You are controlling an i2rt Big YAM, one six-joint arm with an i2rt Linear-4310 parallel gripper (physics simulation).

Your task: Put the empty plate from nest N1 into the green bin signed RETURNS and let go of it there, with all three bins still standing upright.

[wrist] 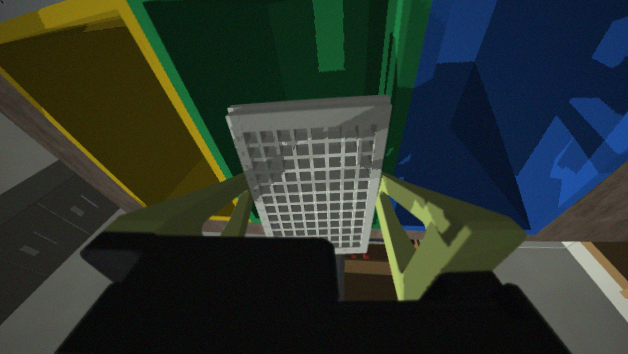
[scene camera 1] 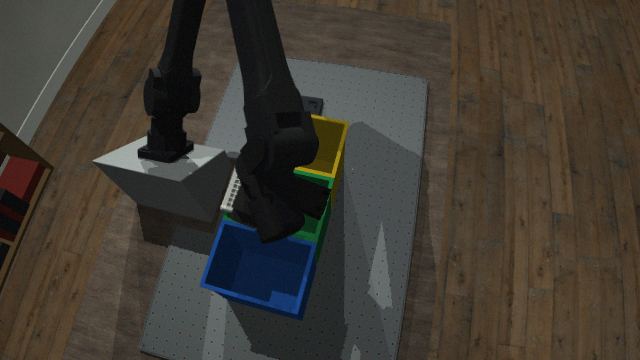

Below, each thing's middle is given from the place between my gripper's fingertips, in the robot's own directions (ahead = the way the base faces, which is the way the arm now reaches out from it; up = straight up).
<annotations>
My gripper is now 20 mm short of the green bin (scene camera 1: 314, 230), 10 mm to the right of it and 100 mm above it. From my hand the other things lie so: yellow bin (scene camera 1: 329, 161): 30 mm ahead, 140 mm to the left, 100 mm below; white gridded plate (wrist: 313, 166): 10 mm behind, 10 mm above; blue bin (scene camera 1: 276, 277): 10 mm ahead, 120 mm to the right, 100 mm below.
</annotations>
